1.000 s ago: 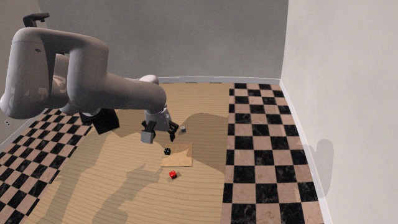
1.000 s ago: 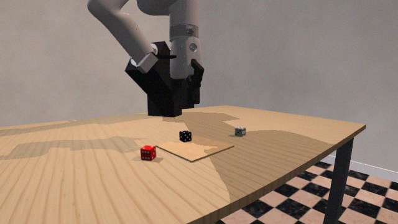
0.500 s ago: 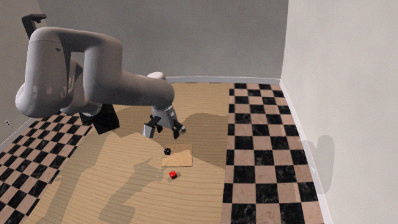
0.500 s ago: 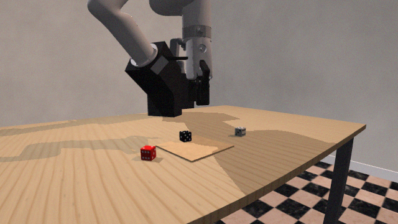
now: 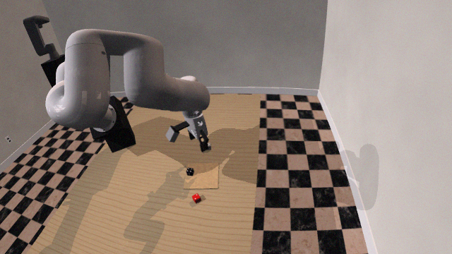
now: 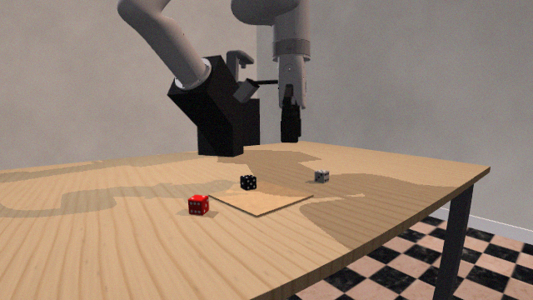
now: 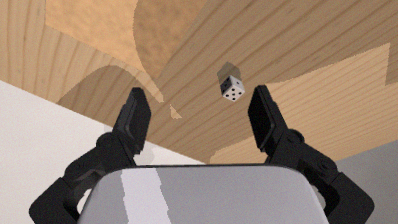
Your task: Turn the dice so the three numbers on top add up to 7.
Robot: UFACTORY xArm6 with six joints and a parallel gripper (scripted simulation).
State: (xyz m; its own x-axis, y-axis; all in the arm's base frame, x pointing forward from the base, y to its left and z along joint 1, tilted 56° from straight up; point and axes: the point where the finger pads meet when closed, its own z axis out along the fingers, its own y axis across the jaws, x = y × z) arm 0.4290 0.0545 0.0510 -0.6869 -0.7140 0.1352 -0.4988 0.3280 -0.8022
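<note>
My gripper is now 20 mm short of the white die, 80 mm to the right of it and 100 mm above it. Also, from my hand: tan mat (90 mm to the right, 110 mm below); then red die (10 mm behind, 210 mm to the right, 100 mm below); then black die (50 mm behind, 80 mm to the right, 90 mm below).
</note>
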